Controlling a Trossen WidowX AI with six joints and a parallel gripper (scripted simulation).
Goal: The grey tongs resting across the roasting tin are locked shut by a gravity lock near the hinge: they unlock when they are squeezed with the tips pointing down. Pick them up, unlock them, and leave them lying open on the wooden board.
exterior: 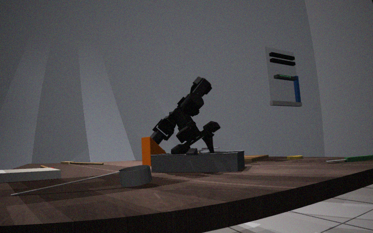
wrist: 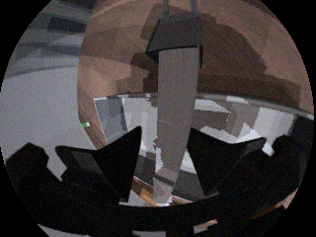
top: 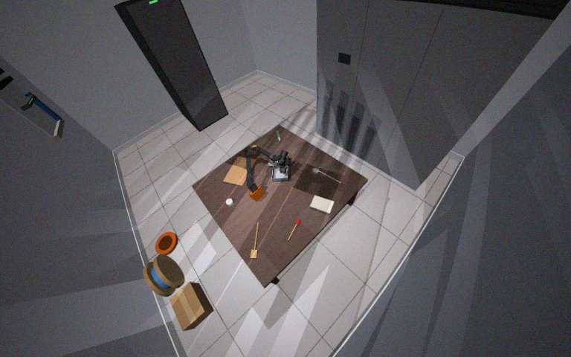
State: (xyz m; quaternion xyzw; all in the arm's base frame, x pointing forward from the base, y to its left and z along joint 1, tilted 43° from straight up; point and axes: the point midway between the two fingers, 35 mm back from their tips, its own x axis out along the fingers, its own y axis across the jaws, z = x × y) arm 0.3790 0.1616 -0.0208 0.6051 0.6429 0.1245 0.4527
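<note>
Right now my gripper tip is 5 cm past the grey roasting tin, 1 cm to the left of it and 1 cm above it. Round my gripper tip: yellow disc: 11 cm behind, 47 cm to the left, 3 cm below; then wooden board: 40 cm behind, 28 cm to the left, 3 cm below; then pale block: 1 cm behind, 58 cm to the right, 2 cm below.
</note>
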